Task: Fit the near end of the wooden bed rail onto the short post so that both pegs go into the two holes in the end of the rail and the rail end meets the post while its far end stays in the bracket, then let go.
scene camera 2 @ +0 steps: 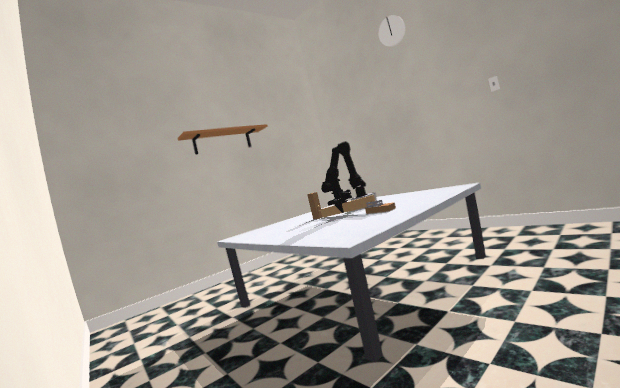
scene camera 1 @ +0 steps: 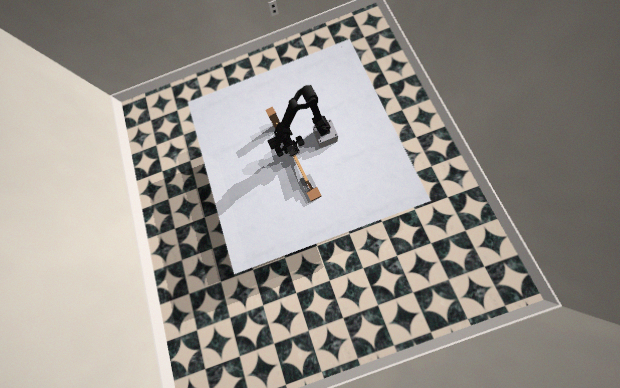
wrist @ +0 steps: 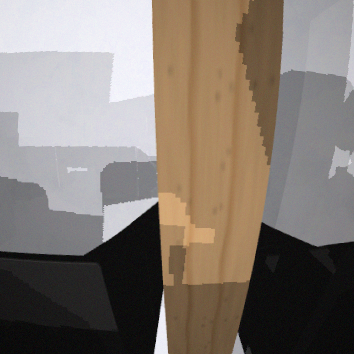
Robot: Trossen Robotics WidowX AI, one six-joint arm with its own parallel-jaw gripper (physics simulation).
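Places are measured from the arm's base along level axes (x left, y ahead, z down), in centimetres.
Pixels of known places: gripper, fingertip midpoint: (scene camera 2: 344, 212); arm's base, origin of the base link: (scene camera 2: 361, 195) (scene camera 1: 324, 130).
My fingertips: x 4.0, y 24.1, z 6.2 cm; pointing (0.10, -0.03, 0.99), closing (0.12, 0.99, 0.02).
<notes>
Ahead of a thing's pixels: the offset from my fingertips to its top centre. "pt": to the spot under its first point. Level surfaces: height alone.
The wooden bed rail @(dx +2.7, dy -0.3, dz -8.2 cm) (scene camera 1: 302, 170) (scene camera 2: 358, 203) (wrist: 210, 125) runs between my two black fingers. My gripper (scene camera 1: 291, 151) (scene camera 2: 340, 207) (wrist: 187, 206) is shut on it, partway along its length. In scene camera 2 the rail slopes down to the left. Its left end is low beside the upright short post @(pt dx -22.8, dy +3.9, dz -16.2 cm) (scene camera 1: 270, 111) (scene camera 2: 313, 204), touching or very close; I cannot tell which. The pegs and holes do not show. The other end is at the grey bracket @(pt dx +24.5, dy -2.1, dz -5.9 cm) (scene camera 1: 305, 183) (scene camera 2: 373, 202), which stands by a low wooden block @(dx +27.2, dy -3.3, dz -1.8 cm) (scene camera 1: 313, 194) (scene camera 2: 382, 208).
The white table @(dz +1.8 cm) (scene camera 1: 360, 175) (scene camera 2: 285, 238) carries the arm and the wooden parts. The arm's grey base (scene camera 1: 327, 135) stands to one side of the rail. A wooden shelf (scene camera 2: 222, 132) and a round clock (scene camera 2: 391, 30) are on the walls.
</notes>
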